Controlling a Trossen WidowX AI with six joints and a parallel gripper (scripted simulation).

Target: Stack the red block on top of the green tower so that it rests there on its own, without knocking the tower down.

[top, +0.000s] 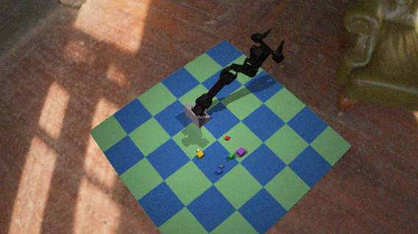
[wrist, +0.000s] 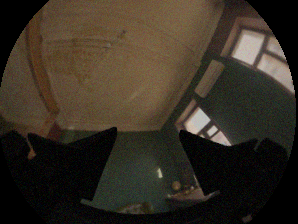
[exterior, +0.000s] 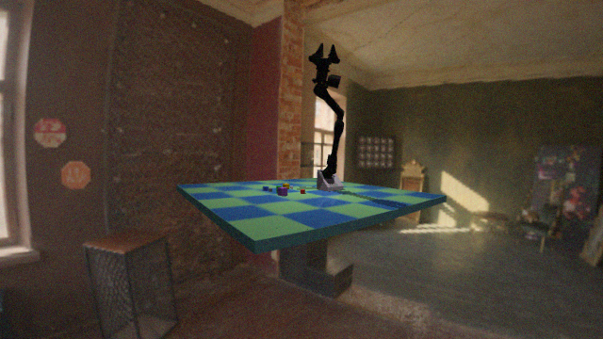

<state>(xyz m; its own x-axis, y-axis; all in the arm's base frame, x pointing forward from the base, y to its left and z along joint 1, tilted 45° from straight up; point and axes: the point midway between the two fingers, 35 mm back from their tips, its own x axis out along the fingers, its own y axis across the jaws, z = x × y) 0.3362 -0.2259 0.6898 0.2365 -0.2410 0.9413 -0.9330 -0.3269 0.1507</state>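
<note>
The red block is 800 mm below my gripper tip, 270 mm to the right of it and 40 mm behind it. The rest, counted from my gripper tip: purple block 790 mm below, 270 mm to the right, 100 mm ahead; then blue block 790 mm below, 450 mm to the right, 120 mm ahead; then yellow block 790 mm below, 480 mm to the right, 40 mm behind.
</note>
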